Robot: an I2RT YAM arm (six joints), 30 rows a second.
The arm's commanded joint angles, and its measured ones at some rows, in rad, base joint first. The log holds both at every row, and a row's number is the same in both.
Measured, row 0:
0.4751 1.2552 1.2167 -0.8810 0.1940 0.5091
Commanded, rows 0 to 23:
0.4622 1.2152 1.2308 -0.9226 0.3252 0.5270
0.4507 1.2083 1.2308 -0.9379 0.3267 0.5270
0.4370 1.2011 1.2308 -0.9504 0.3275 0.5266
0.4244 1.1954 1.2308 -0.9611 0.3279 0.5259
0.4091 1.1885 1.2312 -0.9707 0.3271 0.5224
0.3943 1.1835 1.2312 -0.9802 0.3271 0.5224
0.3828 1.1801 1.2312 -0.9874 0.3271 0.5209
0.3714 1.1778 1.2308 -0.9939 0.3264 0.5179
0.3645 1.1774 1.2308 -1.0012 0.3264 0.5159
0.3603 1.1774 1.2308 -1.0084 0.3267 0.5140
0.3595 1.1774 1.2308 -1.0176 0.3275 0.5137
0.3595 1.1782 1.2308 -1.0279 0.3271 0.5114
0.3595 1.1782 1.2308 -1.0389 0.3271 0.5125
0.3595 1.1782 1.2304 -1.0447 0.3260 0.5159
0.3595 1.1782 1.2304 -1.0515 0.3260 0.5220
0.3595 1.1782 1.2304 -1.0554 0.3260 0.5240
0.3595 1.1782 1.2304 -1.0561 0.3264 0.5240
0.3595 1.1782 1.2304 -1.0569 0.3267 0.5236
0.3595 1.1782 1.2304 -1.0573 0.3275 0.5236
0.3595 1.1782 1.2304 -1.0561 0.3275 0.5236
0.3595 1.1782 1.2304 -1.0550 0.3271 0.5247
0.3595 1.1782 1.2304 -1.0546 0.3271 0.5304
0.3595 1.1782 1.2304 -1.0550 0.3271 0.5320
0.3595 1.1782 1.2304 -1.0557 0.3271 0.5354
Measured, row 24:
0.3626 1.1862 1.2167 -1.0546 0.3073 0.5129
